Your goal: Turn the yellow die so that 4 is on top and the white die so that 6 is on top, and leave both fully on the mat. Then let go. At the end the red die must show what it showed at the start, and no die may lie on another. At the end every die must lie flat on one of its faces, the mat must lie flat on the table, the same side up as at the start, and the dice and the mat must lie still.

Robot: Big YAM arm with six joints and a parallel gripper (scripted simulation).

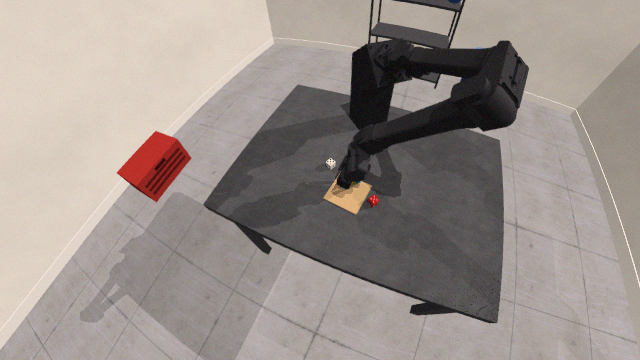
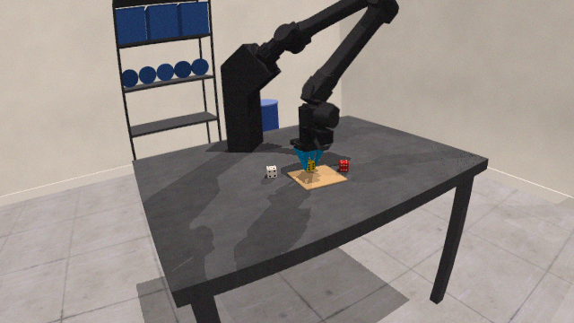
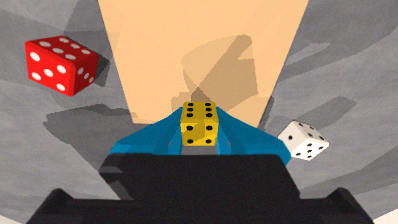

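Right now the yellow die is right at my hand. Round my hand: tan mat: 4 cm ahead, 1 cm to the left, 2 cm below; then red die: 2 cm ahead, 11 cm to the left; then white die: 1 cm behind, 12 cm to the right.
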